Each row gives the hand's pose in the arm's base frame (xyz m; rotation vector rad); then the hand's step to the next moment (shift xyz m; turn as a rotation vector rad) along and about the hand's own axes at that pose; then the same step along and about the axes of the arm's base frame.
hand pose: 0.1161 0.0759 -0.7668 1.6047 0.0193 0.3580
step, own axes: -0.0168 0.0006 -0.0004 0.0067 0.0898 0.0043
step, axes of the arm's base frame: -0.0162 -0.0035 -0.0030 -0.0110 -0.0092 0.0890
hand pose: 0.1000 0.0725 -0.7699 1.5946 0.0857 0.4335
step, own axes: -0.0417 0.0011 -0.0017 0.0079 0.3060 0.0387
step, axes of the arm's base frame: -0.0393 -0.0116 -0.0082 -0.0435 -0.0589 0.2997
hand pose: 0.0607 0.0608 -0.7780 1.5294 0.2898 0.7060
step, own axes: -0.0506 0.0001 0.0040 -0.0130 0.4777 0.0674
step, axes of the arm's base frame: -0.0368 -0.0327 -0.0125 -0.0833 -0.1122 0.4619
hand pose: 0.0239 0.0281 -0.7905 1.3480 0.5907 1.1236
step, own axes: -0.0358 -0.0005 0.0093 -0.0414 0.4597 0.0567
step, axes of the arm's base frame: -0.0061 -0.0356 -0.0079 -0.0989 -0.1297 0.4355
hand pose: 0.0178 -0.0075 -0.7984 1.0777 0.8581 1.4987
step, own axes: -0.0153 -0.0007 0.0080 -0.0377 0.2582 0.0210
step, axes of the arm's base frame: 0.0084 -0.0151 -0.0008 -0.0651 -0.0868 0.2382
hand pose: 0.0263 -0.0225 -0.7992 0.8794 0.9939 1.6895
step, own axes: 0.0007 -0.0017 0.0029 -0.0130 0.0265 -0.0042
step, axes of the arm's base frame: 0.0030 0.0017 -0.0003 -0.0097 -0.0190 0.0208
